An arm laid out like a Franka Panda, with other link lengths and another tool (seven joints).
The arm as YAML. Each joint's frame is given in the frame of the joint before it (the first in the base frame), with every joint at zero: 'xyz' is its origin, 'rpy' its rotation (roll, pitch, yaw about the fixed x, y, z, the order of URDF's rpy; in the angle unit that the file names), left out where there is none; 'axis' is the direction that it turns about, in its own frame. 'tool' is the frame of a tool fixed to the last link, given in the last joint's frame.
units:
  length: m
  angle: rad
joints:
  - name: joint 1
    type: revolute
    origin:
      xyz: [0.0, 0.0, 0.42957]
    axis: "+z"
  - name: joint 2
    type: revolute
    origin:
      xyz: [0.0, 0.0, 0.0]
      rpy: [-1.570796, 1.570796, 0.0]
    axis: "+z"
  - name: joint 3
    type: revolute
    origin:
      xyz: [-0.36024, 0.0, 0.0]
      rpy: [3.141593, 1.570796, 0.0]
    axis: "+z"
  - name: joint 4
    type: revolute
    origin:
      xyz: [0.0, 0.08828, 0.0]
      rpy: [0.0, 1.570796, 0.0]
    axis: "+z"
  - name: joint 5
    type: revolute
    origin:
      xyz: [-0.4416, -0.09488, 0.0]
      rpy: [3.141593, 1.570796, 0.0]
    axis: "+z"
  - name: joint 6
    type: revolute
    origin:
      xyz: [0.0, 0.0, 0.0]
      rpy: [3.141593, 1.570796, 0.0]
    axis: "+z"
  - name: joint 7
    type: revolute
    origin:
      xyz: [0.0, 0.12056, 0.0]
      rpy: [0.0, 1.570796, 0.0]
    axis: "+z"
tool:
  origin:
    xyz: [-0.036, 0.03, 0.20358]
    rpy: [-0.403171, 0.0, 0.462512]
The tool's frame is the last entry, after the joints.
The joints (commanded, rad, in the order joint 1, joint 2, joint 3, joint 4, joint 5, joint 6, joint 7), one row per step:
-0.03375 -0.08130 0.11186 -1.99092 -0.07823 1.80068 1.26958
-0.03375 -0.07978 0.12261 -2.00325 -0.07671 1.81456 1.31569
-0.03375 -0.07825 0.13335 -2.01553 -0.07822 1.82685 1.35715
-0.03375 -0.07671 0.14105 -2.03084 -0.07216 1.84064 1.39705
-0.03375 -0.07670 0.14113 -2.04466 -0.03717 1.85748 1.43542
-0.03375 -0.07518 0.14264 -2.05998 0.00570 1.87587 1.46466
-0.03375 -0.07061 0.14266 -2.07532 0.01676 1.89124 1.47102
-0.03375 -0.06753 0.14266 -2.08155 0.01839 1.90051 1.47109
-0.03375 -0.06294 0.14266 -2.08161 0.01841 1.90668 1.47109
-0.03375 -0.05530 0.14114 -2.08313 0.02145 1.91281 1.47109
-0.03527 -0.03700 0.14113 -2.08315 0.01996 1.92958 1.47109
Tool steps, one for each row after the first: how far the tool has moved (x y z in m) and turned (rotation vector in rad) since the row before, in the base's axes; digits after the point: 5 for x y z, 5 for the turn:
-0.00215 0.00766 -0.00631 -0.00355 -0.00410 -0.03445
-0.00232 0.00700 -0.00626 -0.00604 -0.00243 -0.02893
-0.00316 0.00640 -0.00807 0.00120 -0.00004 -0.03311
-0.00315 0.00688 -0.00739 0.02882 -0.00249 -0.05042
-0.00309 0.00868 -0.00890 0.03642 0.00144 -0.04419
-0.00176 0.00175 -0.00967 0.00940 0.00550 -0.01101
0.00012 0.00021 -0.00434 0.00182 0.00020 -0.00088
0.00150 0.00012 -0.00224 0.00079 -0.00149 -0.00005
0.00110 -0.00032 -0.00479 0.00351 0.00333 -0.00292
0.00431 -0.00080 -0.00934 0.00093 0.00148 -0.00106

